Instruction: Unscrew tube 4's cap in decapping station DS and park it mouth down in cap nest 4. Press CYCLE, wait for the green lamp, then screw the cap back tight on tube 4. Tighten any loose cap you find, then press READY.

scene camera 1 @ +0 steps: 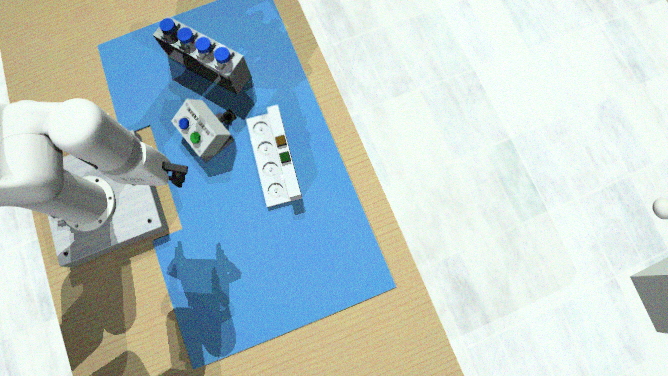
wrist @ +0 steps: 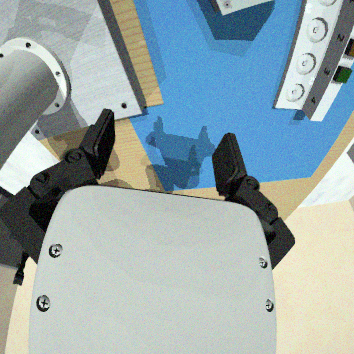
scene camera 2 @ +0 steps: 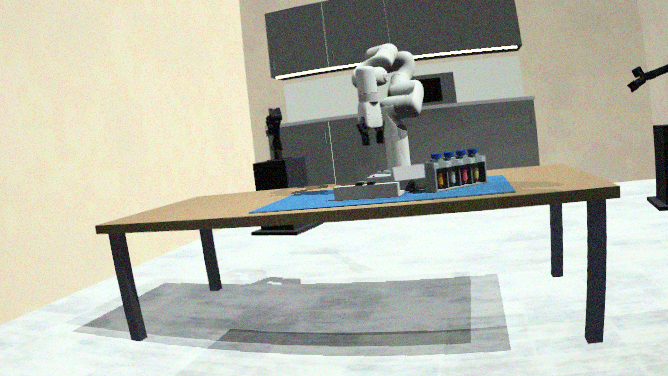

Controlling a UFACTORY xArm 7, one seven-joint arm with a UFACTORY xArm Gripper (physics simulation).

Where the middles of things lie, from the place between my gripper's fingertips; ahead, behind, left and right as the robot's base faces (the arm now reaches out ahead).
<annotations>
The grey button box (scene camera 1: 194, 115) lies 80 mm ahead of my hand, 150 mm to the left of it and 130 mm below it.
</annotations>
